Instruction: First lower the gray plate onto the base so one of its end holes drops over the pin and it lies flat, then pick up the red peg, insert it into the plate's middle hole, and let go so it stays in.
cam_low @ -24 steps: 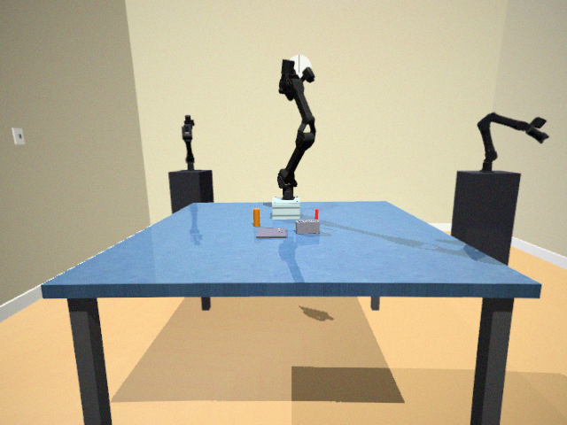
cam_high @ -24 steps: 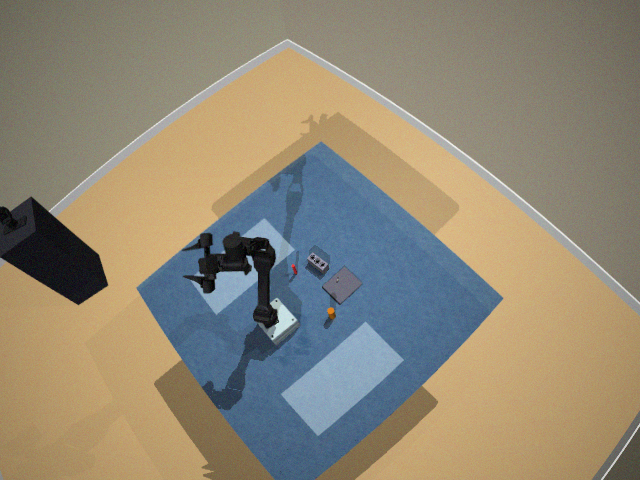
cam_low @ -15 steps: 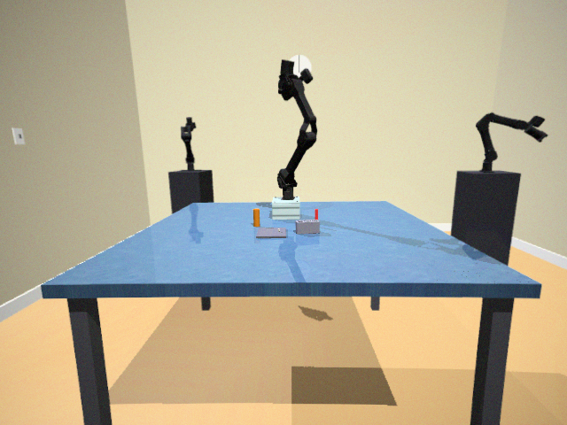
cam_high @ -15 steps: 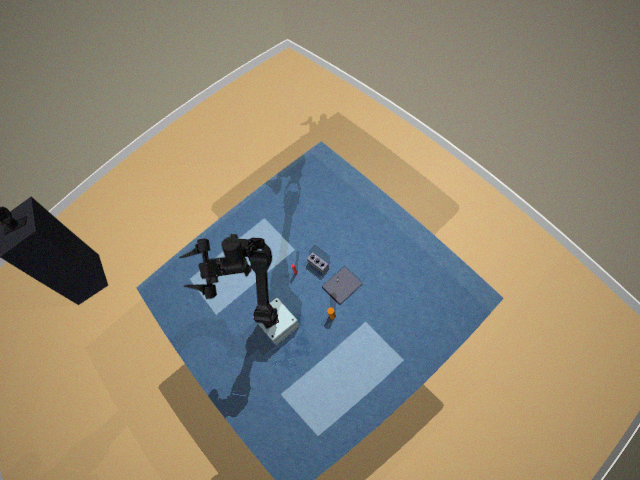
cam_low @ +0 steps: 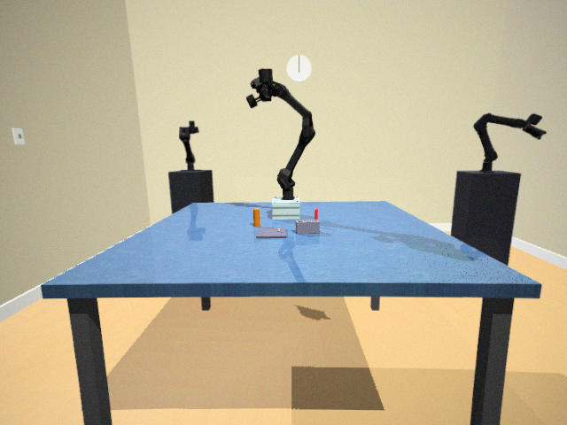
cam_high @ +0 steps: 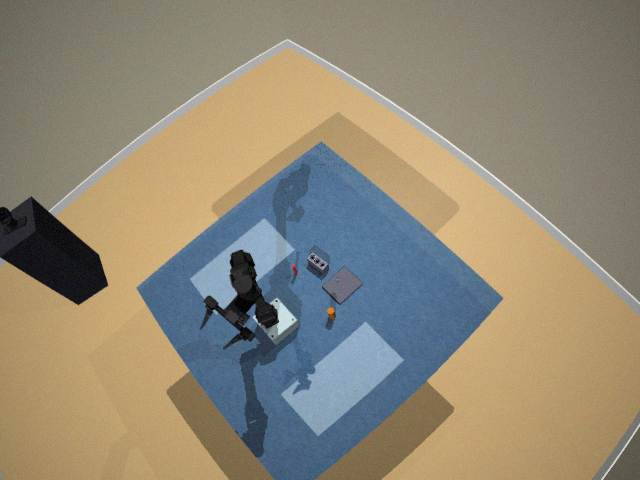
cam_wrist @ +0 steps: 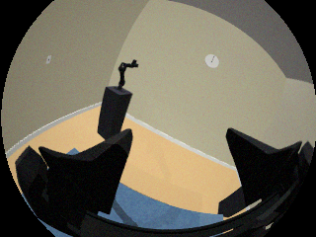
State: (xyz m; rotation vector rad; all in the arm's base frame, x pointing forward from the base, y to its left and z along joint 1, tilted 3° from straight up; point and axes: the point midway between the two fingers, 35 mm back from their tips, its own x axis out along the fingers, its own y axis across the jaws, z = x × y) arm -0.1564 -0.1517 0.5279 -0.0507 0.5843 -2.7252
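Right now the gray plate is 49 cm ahead of my gripper tip, 30 cm to the left of it and 59 cm below it. Also, from my gripper tip: red peg (38 cm ahead, 33 cm to the left, 59 cm below); then orange cylinder (41 cm ahead, 6 cm to the left, 59 cm below); then base (52 cm ahead, 17 cm to the left, 62 cm below).
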